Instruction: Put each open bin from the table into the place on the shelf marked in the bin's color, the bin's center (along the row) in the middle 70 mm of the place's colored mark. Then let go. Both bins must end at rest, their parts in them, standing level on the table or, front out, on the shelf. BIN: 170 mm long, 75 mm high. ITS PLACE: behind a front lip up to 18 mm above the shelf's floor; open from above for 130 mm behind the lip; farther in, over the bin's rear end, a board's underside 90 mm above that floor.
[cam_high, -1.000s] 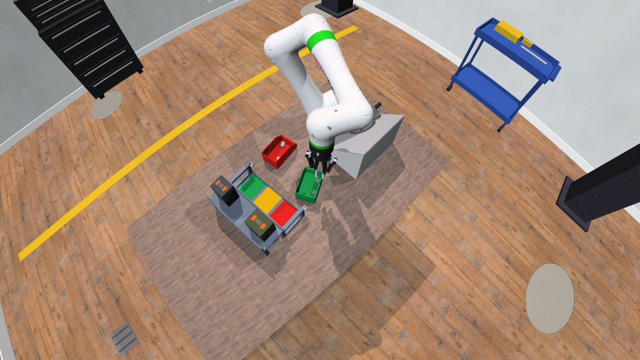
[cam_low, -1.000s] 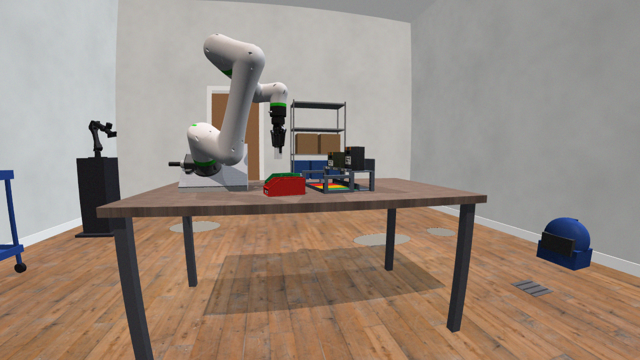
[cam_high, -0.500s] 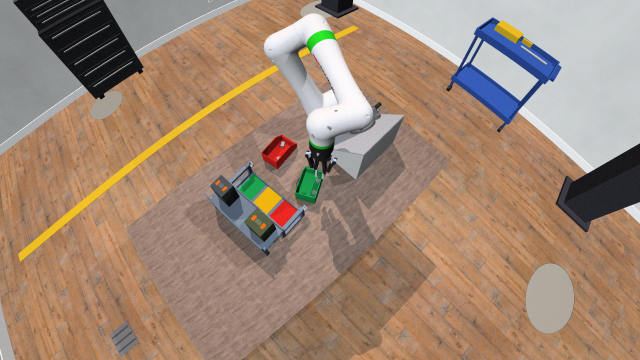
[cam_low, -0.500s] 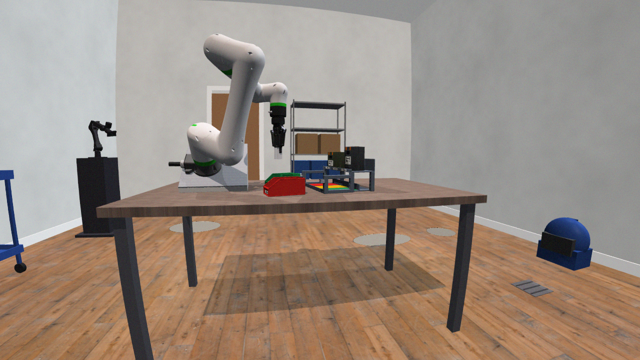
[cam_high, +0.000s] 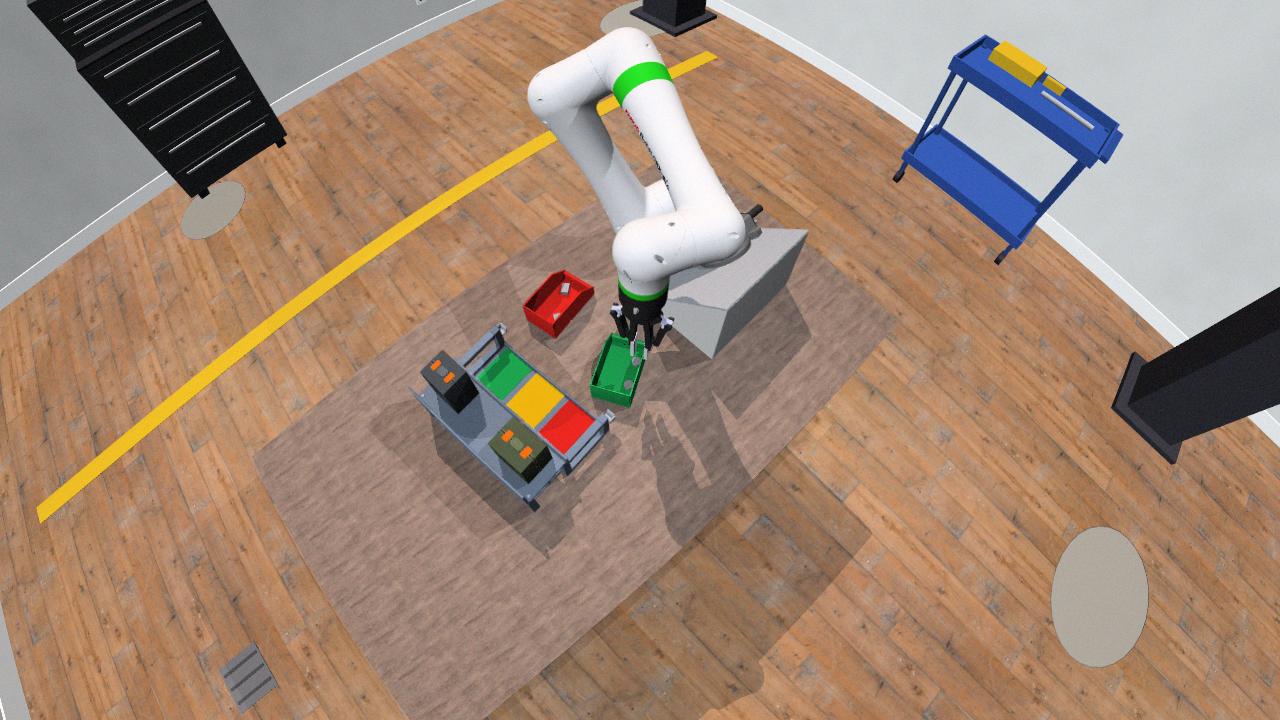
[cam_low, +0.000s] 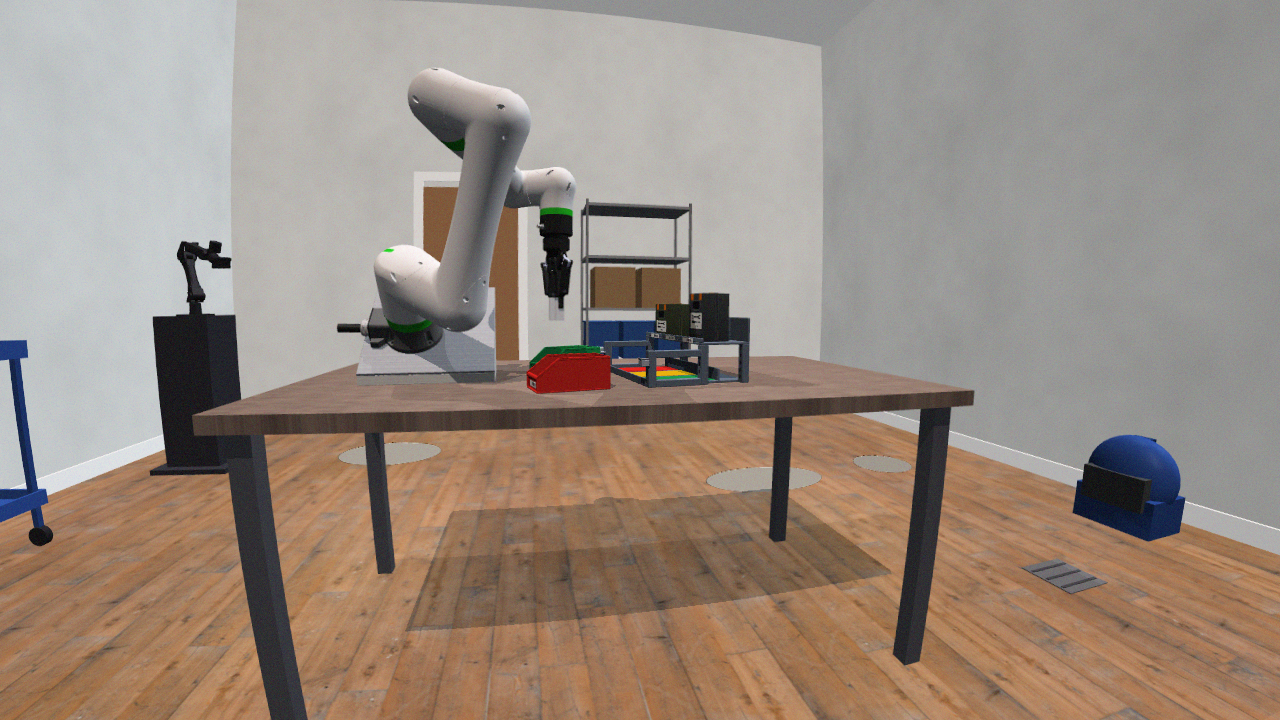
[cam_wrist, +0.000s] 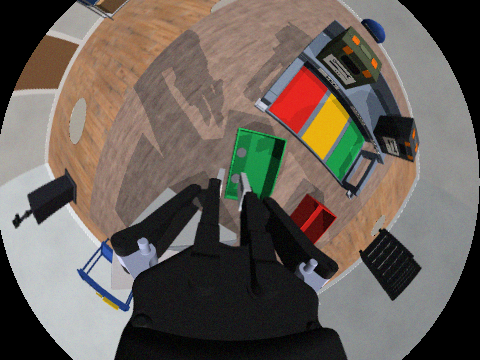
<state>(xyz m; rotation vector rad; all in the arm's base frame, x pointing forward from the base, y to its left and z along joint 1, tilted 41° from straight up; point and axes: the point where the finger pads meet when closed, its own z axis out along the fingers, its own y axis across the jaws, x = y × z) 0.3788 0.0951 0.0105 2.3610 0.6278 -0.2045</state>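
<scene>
Now: hand 2 cm short of the green bin, 4 cm to the left of it and 14 cm above it. Also, from my hand: red bin 30 cm to the right, 14 cm below.
</scene>
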